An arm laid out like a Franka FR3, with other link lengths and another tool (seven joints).
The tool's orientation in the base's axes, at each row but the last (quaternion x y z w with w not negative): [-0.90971, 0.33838, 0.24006, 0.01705]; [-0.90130, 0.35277, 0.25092, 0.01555]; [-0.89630, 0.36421, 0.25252, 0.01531]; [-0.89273, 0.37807, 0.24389, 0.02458]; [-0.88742, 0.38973, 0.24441, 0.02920]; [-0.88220, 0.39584, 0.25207, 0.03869]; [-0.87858, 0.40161, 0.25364, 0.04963]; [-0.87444, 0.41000, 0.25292, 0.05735]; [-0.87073, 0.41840, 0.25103, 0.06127]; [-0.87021, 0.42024, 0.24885, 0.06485]
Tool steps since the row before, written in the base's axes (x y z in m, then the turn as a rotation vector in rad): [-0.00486, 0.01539, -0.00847, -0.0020, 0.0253, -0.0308]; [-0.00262, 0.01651, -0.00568, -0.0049, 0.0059, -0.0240]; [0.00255, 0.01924, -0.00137, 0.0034, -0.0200, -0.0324]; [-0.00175, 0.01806, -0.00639, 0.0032, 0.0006, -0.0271]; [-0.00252, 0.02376, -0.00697, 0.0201, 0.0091, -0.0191]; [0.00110, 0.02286, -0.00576, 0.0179, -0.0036, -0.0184]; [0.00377, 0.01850, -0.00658, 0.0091, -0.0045, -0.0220]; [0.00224, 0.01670, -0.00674, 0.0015, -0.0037, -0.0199]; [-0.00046, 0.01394, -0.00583, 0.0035, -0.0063, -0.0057]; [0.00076, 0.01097, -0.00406, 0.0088, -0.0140, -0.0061]
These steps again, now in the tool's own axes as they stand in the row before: [-0.00874, -0.00994, 0.01253, -0.0029, -0.0223, 0.0330]; [-0.00938, -0.01155, 0.00950, 0.0043, -0.0049, 0.0243]; [-0.01023, -0.01603, 0.00414, 0.0300, 0.0074, 0.0225]; [-0.01011, -0.01257, 0.01047, 0.0138, -0.0064, 0.0226]; [-0.01437, -0.01569, 0.01292, 0.0141, -0.0232, 0.0107]; [-0.01217, -0.01717, 0.01068, 0.0212, -0.0128, 0.0076]; [-0.00733, -0.01596, 0.00955, 0.0187, -0.0062, 0.0141]; [-0.00699, -0.01337, 0.01009, 0.0131, -0.0008, 0.0155]; [-0.00712, -0.00921, 0.00964, 0.0090, 0.0008, 0.0016]; [-0.00529, -0.00797, 0.00677, 0.0174, 0.0016, -0.0025]
